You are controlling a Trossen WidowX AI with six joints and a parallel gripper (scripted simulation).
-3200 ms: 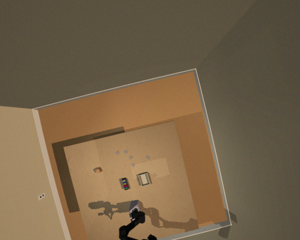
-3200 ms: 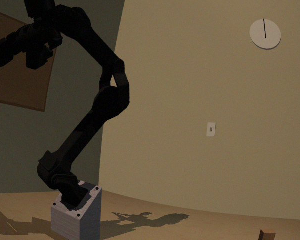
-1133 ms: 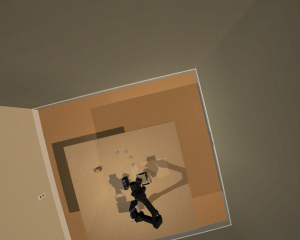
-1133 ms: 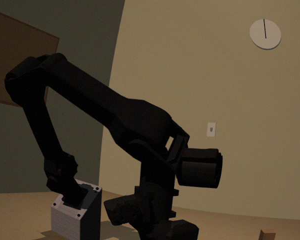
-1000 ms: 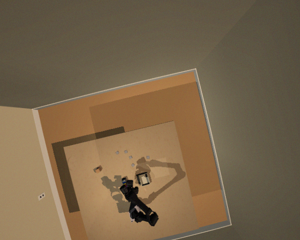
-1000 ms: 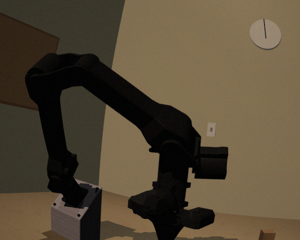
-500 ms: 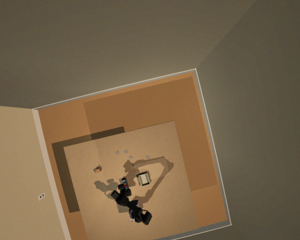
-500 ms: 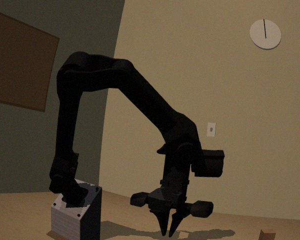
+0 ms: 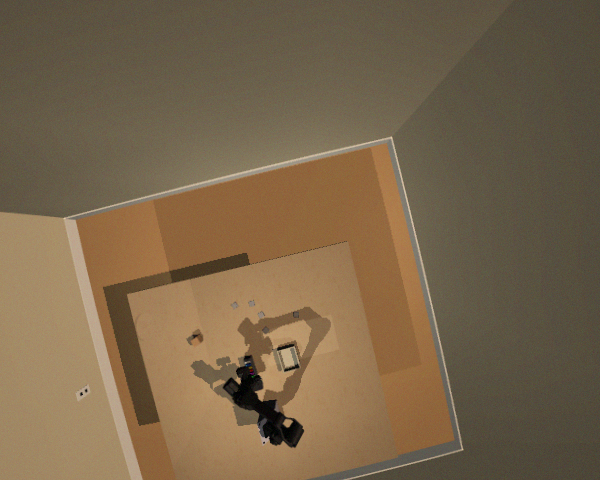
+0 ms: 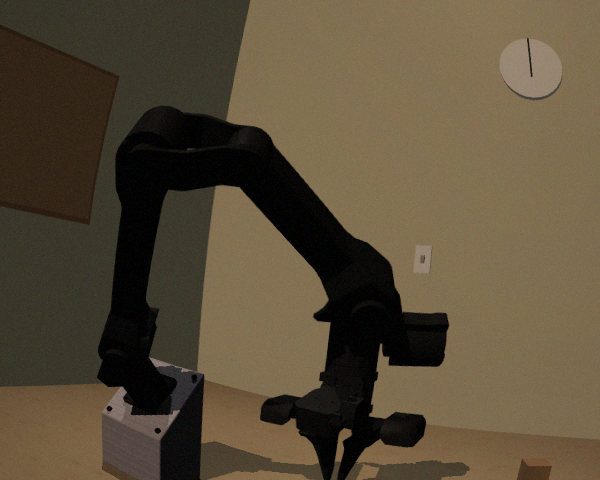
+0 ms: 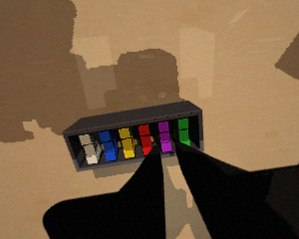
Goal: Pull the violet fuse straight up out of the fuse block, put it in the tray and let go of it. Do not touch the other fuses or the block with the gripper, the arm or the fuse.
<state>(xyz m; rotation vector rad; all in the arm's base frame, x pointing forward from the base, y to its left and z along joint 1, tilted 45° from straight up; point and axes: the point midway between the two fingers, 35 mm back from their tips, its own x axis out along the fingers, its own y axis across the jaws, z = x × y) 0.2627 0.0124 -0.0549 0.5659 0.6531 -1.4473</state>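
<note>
The violet fuse lies 30 mm below my gripper tip. From my gripper tip the other things lie so: red fuse: 20 mm ahead, 30 mm below; then tray: 30 mm ahead, 220 mm to the right, 60 mm below; then green fuse: 20 mm behind, 30 mm below.
</note>
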